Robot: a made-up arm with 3 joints.
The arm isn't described. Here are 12 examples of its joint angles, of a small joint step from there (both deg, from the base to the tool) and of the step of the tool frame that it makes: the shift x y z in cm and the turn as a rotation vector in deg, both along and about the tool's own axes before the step.
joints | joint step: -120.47 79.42 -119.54 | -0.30 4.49 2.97
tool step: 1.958 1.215 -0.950 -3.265 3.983 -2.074
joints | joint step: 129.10 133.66 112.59 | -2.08 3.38 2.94
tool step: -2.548 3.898 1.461 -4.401 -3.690 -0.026
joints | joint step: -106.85 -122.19 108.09 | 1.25 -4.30 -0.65
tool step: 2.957 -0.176 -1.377 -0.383 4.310 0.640
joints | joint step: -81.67 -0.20 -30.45 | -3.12 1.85 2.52
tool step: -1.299 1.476 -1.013 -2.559 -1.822 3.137
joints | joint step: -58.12 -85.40 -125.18 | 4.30 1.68 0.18
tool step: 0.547 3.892 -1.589 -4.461 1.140 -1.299
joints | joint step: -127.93 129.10 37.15 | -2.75 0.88 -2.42
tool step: 0.563 1.356 -1.597 0.299 0.901 1.740
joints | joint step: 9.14 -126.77 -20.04 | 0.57 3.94 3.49
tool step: 0.228 3.537 0.029 -3.957 0.928 3.844
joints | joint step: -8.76 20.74 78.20 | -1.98 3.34 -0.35
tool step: -2.632 1.139 0.664 -0.405 -3.647 -1.098
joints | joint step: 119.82 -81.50 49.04 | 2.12 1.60 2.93
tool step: -0.744 2.715 1.010 -5.022 -1.017 1.282
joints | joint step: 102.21 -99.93 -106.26 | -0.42 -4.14 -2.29
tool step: -2.042 -1.575 0.913 2.700 -3.977 1.155
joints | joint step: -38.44 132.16 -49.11 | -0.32 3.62 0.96
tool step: 1.474 1.186 -0.895 -1.190 2.864 2.226
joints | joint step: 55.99 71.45 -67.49 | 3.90 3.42 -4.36
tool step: 1.934 -2.575 -0.476 8.092 3.601 0.128
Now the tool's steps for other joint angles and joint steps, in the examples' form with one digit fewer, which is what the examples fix.
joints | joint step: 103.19 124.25 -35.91 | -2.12 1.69 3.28
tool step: 1.07 2.49 -1.60 -5.01 1.96 0.71
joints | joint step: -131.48 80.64 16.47 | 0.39 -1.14 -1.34
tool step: 0.28 -1.42 0.06 1.72 0.38 -1.08
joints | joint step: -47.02 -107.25 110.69 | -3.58 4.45 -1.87
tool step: -3.19 -1.82 1.24 5.33 -4.50 -0.63
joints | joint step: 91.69 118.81 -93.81 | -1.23 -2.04 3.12
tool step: -1.08 1.69 0.60 -4.21 -2.06 -0.49
